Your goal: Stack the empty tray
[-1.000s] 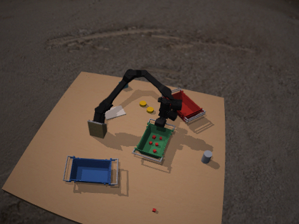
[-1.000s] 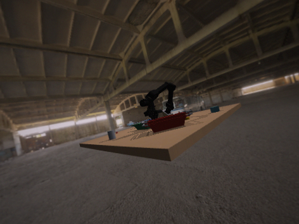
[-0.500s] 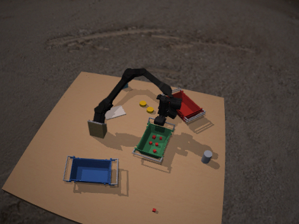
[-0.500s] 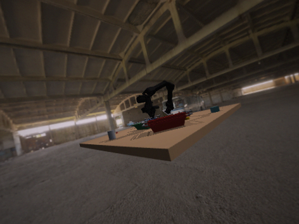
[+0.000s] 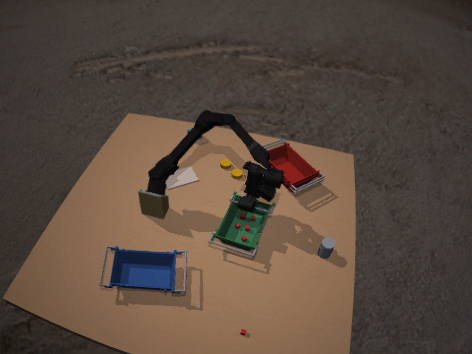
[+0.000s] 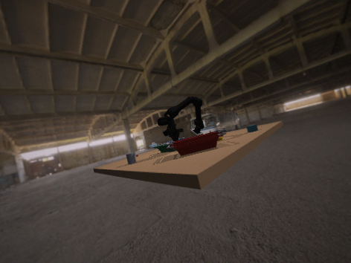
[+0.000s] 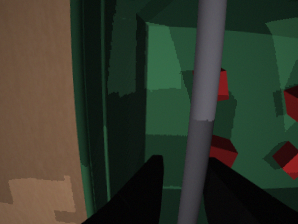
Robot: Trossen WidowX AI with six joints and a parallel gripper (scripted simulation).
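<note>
The blue tray lies 42 cm to the right of my gripper tip, 30 cm behind it and 1 cm below it. Also, from my gripper tip: grey cylinder 34 cm ahead, 11 cm to the right, 2 cm below; teal block 44 cm to the left, 38 cm behind, 3 cm below; white sheet 35 cm behind, 13 cm to the left, 5 cm below.
</note>
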